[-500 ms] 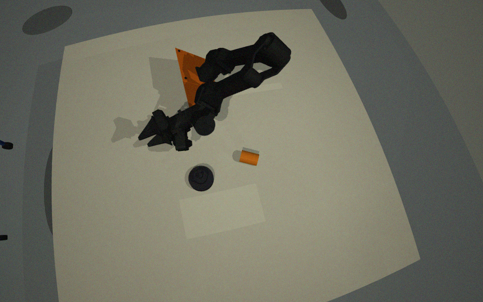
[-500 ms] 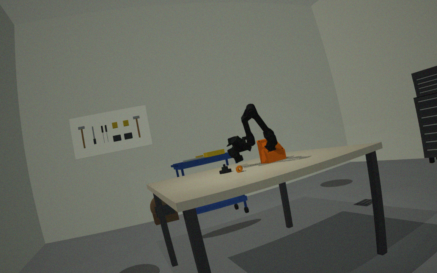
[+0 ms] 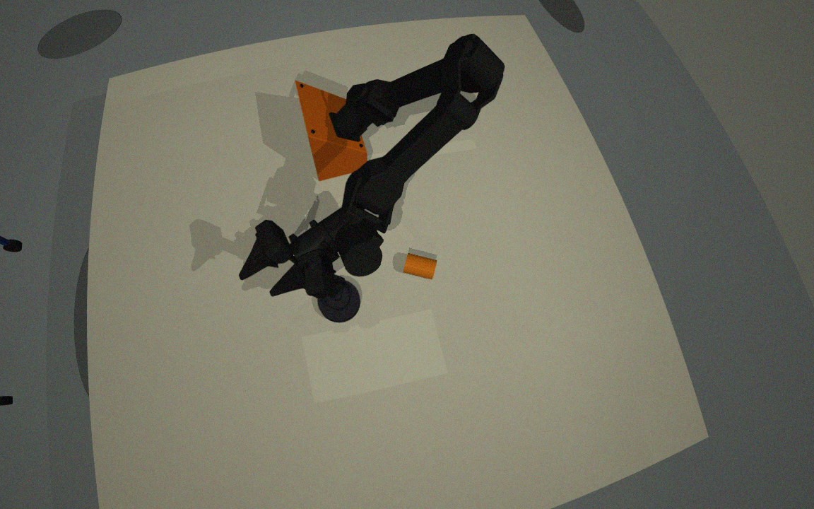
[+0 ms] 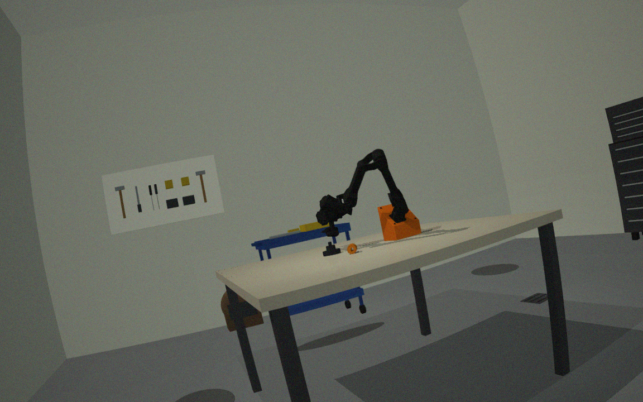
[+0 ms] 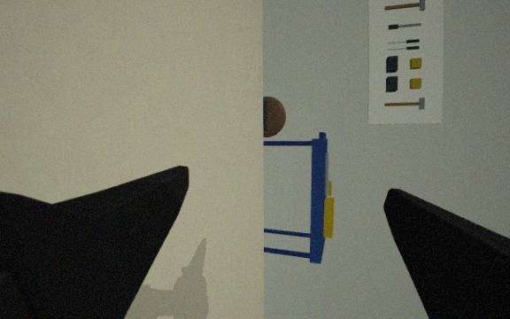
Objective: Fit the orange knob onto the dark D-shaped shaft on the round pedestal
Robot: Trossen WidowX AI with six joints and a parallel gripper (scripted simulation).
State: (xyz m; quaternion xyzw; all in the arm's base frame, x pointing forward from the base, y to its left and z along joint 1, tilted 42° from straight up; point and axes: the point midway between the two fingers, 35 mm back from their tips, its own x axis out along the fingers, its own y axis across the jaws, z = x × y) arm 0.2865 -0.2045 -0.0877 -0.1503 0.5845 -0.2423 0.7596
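Now: gripper tip 300 mm to the right of the orange knob, 130 mm above it and 20 mm short of it. Round my gripper tip: dark round pedestal 120 mm to the left, 120 mm below, 30 mm ahead.
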